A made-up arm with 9 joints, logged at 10 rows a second.
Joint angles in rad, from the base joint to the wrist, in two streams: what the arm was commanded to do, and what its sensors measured. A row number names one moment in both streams.
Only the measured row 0 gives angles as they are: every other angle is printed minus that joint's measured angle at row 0.
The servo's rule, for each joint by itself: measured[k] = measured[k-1] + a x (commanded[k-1-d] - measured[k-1]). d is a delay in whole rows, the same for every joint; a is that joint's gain. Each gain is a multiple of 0.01, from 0.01 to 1. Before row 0 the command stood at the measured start. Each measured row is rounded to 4 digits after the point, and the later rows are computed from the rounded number. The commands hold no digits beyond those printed.
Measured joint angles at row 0: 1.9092, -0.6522, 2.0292, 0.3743, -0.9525, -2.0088, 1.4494, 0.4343, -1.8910
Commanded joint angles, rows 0 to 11: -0.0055, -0.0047, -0.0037, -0.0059, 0.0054, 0.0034, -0.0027, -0.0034, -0.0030; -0.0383, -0.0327, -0.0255, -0.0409, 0.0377, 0.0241, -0.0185, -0.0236, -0.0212; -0.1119, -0.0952, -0.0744, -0.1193, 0.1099, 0.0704, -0.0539, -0.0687, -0.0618; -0.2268, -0.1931, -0.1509, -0.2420, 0.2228, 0.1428, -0.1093, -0.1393, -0.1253; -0.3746, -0.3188, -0.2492, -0.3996, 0.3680, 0.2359, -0.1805, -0.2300, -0.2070; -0.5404, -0.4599, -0.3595, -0.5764, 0.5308, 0.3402, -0.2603, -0.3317, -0.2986; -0.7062, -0.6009, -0.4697, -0.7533, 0.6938, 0.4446, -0.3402, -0.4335, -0.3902; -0.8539, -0.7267, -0.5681, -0.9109, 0.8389, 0.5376, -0.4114, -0.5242, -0.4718; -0.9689, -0.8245, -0.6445, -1.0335, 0.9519, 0.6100, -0.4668, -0.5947, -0.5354; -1.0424, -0.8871, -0.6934, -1.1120, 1.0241, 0.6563, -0.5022, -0.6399, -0.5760; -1.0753, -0.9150, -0.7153, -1.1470, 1.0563, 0.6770, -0.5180, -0.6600, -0.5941; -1.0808, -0.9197, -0.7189, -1.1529, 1.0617, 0.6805, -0.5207, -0.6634, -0.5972
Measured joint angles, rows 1 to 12: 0.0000, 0.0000, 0.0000, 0.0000, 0.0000, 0.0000, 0.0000, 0.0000, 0.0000; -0.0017, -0.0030, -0.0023, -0.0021, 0.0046, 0.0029, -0.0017, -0.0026, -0.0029; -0.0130, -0.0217, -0.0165, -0.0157, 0.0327, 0.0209, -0.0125, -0.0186, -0.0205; -0.0437, -0.0680, -0.0518, -0.0520, 0.0983, 0.0630, -0.0390, -0.0567, -0.0601; -0.1005, -0.1468, -0.1123, -0.1185, 0.2041, 0.1308, -0.0840, -0.1195, -0.1227; -0.1855, -0.2552, -0.1958, -0.2169, 0.3434, 0.2201, -0.1458, -0.2035, -0.2036; -0.2955, -0.3842, -0.2957, -0.3427, 0.5027, 0.3222, -0.2191, -0.3009, -0.2948; -0.4228, -0.5207, -0.4018, -0.4864, 0.6651, 0.4262, -0.2966, -0.4017, -0.3864; -0.5564, -0.6505, -0.5032, -0.6350, 0.8128, 0.5209, -0.3701, -0.4948, -0.4684; -0.6843, -0.7601, -0.5894, -0.7745, 0.9310, 0.5966, -0.4320, -0.5707, -0.5327; -0.7953, -0.8401, -0.6528, -0.8926, 1.0101, 0.6473, -0.4769, -0.6233, -0.5743; -0.8821, -0.8873, -0.6909, -0.9816, 1.0494, 0.6725, -0.5032, -0.6512, -0.5933
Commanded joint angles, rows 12 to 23: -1.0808, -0.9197, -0.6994, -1.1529, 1.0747, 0.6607, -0.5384, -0.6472, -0.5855; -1.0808, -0.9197, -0.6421, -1.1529, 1.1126, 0.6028, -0.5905, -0.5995, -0.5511; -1.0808, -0.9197, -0.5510, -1.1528, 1.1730, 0.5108, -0.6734, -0.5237, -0.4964; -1.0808, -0.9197, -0.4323, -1.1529, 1.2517, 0.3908, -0.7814, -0.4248, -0.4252; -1.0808, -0.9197, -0.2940, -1.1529, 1.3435, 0.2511, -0.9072, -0.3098, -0.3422; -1.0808, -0.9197, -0.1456, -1.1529, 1.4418, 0.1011, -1.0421, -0.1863, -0.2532; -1.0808, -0.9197, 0.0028, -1.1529, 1.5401, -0.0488, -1.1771, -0.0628, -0.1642; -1.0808, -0.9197, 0.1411, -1.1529, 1.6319, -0.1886, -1.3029, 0.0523, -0.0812; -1.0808, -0.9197, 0.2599, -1.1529, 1.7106, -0.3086, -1.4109, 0.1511, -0.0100; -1.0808, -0.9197, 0.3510, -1.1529, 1.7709, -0.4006, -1.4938, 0.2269, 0.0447; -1.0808, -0.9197, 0.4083, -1.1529, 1.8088, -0.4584, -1.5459, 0.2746, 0.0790; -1.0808, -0.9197, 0.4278, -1.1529, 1.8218, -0.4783, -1.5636, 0.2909, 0.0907
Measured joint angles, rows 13 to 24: -0.9437, -0.9077, -0.7080, -1.0416, 1.0599, 0.6793, -0.5144, -0.6605, -0.5970; -0.9862, -0.9153, -0.7028, -1.0806, 1.0725, 0.6635, -0.5298, -0.6504, -0.5860; -1.0155, -0.9181, -0.6658, -1.1059, 1.1066, 0.6119, -0.5686, -0.6117, -0.5525; -1.0357, -0.9191, -0.5958, -1.1223, 1.1630, 0.5260, -0.6357, -0.5448, -0.4986; -1.0497, -0.9195, -0.4961, -1.1330, 1.2384, 0.4111, -0.7289, -0.4536, -0.4281; -1.0593, -0.9196, -0.3728, -1.1400, 1.3277, 0.2751, -0.8430, -0.3443, -0.3456; -1.0660, -0.9197, -0.2342, -1.1445, 1.4247, 0.1272, -0.9704, -0.2242, -0.2569; -1.0706, -0.9197, -0.0896, -1.1474, 1.5228, -0.0224, -1.1027, -0.1015, -0.1679; -1.0738, -0.9197, 0.0511, -1.1493, 1.6155, -0.1637, -1.2308, 0.0154, -0.0847; -1.0760, -0.9197, 0.1785, -1.1506, 1.6963, -0.2869, -1.3461, 0.1185, -0.0130; -1.0775, -0.9197, 0.2837, -1.1514, 1.7597, -0.3835, -1.4406, 0.2009, 0.0424; -1.0785, -0.9197, 0.3597, -1.1519, 1.8014, -0.4472, -1.5080, 0.2569, 0.0775
